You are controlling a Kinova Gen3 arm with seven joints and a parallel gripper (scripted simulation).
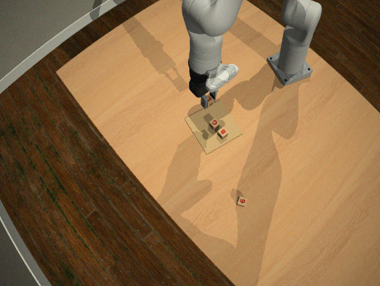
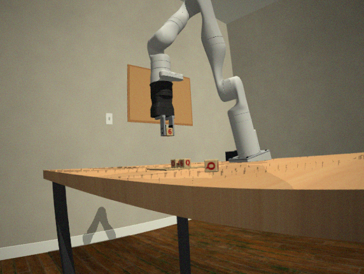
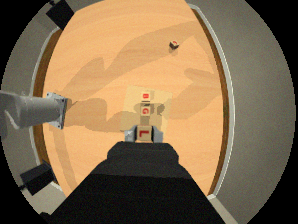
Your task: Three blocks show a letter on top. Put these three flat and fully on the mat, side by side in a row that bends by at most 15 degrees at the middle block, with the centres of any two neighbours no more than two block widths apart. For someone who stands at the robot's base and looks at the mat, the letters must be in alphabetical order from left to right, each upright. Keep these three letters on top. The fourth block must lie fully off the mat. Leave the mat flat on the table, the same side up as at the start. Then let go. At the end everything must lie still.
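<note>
The tan mat is 4 cm to the left of my hand and 12 cm below it. Also, from my hand: block marked B 1 cm behind, 8 cm to the left, 11 cm below.
</note>
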